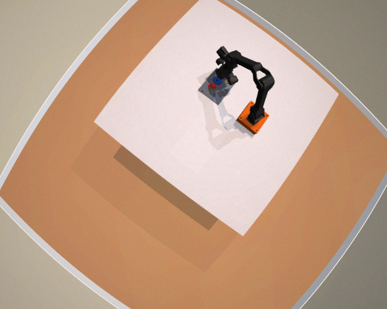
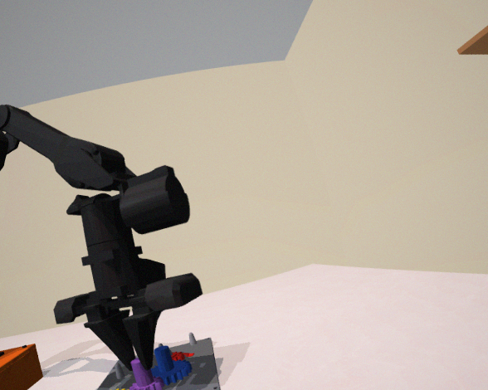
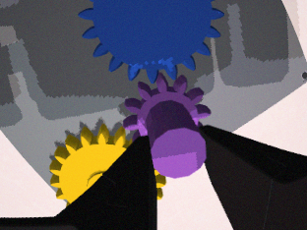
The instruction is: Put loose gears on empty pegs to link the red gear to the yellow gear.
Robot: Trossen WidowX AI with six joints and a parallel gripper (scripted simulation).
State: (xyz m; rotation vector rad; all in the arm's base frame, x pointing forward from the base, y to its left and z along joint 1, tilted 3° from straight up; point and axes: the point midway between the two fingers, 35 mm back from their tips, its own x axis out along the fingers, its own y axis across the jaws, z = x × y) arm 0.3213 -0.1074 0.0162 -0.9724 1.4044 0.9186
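The purple gear lies 1 cm below my gripper tip. Also, from my gripper tip: red gear (10 cm to the left, 3 cm below, 2 cm ahead); yellow gear (5 cm behind, 2 cm to the right, 2 cm below); blue gear (5 cm to the left, 2 cm below, 2 cm ahead).
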